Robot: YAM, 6 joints.
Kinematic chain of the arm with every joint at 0, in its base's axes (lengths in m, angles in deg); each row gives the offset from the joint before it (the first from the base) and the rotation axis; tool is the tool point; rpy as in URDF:
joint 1: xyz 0 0 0.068 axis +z
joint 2: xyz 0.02 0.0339 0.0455 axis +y
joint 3: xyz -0.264 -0.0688 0 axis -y
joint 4: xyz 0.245 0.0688 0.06 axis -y
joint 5: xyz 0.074 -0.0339 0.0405 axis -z
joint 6: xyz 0.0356 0 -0.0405 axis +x
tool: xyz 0 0 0 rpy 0 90 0
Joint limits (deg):
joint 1: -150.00..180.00
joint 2: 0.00..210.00
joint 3: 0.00..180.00
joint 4: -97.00..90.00
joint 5: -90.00..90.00
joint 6: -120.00..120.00
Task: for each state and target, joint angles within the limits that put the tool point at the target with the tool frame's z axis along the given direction. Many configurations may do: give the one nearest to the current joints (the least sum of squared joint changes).
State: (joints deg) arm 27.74 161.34 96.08 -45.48 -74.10 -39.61
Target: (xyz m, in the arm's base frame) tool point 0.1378 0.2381 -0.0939 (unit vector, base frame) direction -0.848 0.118 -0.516
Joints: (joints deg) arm 54.31 155.19 68.39 -40.91 -49.28 -39.61
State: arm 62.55 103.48 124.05 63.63 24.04 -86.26
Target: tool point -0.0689 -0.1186 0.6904 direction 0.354 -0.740 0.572
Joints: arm 48.54 65.25 140.68 43.81 49.04 -86.26
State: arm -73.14 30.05 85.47 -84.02 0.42 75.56
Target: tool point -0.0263 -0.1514 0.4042 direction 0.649 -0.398 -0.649
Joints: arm -109.80 67.71 88.08 -96.96 -48.17 75.56
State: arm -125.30 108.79 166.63 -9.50 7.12 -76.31
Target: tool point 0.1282 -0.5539 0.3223 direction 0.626 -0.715 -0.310
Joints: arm -78.67 144.60 152.47 -28.49 -28.26 -76.31
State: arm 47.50 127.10 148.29 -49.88 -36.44 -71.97
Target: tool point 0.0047 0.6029 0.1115 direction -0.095 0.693 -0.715
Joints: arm 89.20 164.75 152.63 -33.83 -6.01 -71.97
